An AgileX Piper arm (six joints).
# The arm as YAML. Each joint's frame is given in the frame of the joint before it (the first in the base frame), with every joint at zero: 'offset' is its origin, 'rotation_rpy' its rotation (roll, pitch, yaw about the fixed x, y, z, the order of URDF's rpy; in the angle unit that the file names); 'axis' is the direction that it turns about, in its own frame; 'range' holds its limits. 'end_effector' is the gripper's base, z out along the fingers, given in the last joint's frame.
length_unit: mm
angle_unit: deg
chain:
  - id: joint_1
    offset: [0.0, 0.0, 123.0]
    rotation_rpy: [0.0, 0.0, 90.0]
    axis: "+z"
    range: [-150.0, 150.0]
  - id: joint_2
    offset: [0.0, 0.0, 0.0]
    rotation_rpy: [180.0, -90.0, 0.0]
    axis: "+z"
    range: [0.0, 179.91]
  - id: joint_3
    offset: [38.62, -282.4, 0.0]
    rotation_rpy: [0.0, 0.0, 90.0]
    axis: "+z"
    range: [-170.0, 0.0]
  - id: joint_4
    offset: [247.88, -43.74, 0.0]
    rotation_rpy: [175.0, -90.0, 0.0]
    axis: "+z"
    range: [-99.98, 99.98]
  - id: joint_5
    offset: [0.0, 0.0, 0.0]
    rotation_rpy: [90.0, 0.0, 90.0]
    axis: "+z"
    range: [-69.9, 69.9]
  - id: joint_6
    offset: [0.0, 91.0, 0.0]
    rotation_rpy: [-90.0, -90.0, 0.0]
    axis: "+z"
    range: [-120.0, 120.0]
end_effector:
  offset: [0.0, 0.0, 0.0]
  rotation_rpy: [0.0, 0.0, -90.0]
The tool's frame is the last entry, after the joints.
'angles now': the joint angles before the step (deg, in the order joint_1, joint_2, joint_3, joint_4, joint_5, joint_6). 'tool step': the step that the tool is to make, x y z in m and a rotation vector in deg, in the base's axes. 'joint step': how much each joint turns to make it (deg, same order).
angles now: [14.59, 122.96, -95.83, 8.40, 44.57, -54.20]
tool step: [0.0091, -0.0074, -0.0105, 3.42, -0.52, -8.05]
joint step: [-1.16, 1.60, -0.01, 0.64, -3.66, 6.78]
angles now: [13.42, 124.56, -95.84, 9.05, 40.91, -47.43]
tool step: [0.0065, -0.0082, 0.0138, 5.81, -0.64, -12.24]
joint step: [-1.11, -0.80, -1.31, -0.12, -1.09, 12.47]
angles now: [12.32, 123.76, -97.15, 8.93, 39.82, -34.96]
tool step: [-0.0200, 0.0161, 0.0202, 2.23, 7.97, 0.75]
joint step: [1.88, -2.52, -1.29, 2.50, 10.93, 2.35]
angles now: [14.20, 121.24, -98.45, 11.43, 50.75, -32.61]
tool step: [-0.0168, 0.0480, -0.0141, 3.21, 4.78, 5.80]
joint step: [5.52, 1.80, 0.01, 5.09, 2.18, -1.54]
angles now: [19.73, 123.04, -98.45, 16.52, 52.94, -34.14]
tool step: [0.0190, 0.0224, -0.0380, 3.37, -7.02, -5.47]
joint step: [2.18, 5.63, 0.01, 0.97, -14.81, 3.65]
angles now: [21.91, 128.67, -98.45, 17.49, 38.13, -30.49]
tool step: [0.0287, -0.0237, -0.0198, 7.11, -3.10, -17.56]
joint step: [-3.22, 3.60, -0.58, -0.01, -11.13, 13.57]
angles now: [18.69, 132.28, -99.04, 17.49, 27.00, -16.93]
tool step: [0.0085, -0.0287, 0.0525, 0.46, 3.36, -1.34]
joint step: [-3.88, -3.19, -7.12, -1.35, 13.66, 1.98]
